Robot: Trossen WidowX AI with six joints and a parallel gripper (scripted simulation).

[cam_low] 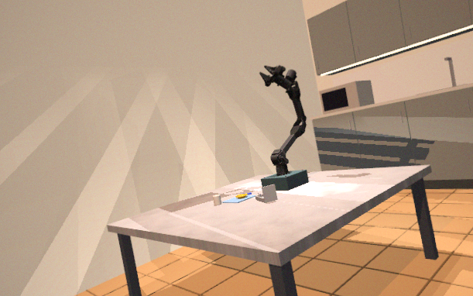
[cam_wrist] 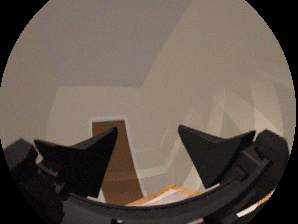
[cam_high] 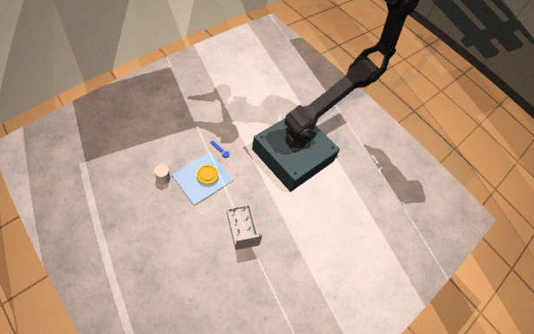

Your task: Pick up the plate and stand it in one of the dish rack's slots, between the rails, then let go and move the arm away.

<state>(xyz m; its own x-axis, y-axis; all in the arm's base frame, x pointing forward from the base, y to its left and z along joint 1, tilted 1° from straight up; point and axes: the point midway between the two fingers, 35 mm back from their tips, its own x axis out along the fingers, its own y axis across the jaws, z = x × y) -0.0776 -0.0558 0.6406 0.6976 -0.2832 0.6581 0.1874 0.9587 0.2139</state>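
Now: the plate 720 mm below my gripper tip, 350 mm ahead of it and 40 mm to the left of it. Also, from my gripper tip: light blue mat: 740 mm below, 360 mm ahead, 40 mm to the left; dish rack: 720 mm below, 320 mm ahead, 240 mm to the left; cream cup: 710 mm below, 480 mm ahead, 10 mm to the right.
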